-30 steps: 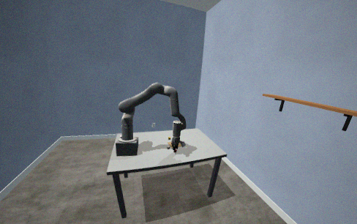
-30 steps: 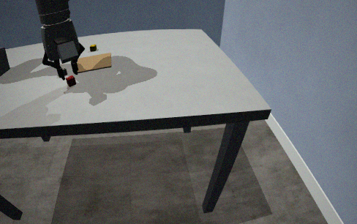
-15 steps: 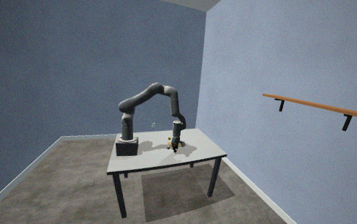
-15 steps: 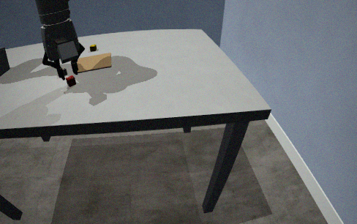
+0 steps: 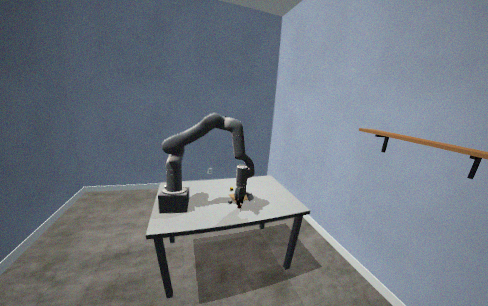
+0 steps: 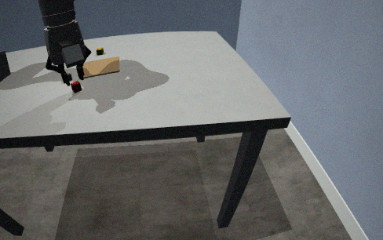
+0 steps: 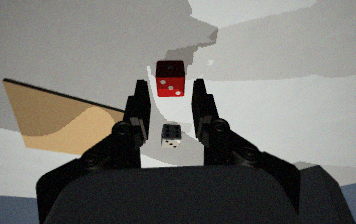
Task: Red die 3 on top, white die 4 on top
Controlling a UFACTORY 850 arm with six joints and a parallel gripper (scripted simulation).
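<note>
My gripper is now 40 mm above the red die. Round my hand: tan mat: 160 mm to the left, 50 mm below, 20 mm ahead; then white die: 70 mm to the left, 70 mm behind, 40 mm below; then yellow die: 290 mm to the left, 40 mm below, 40 mm behind.
</note>
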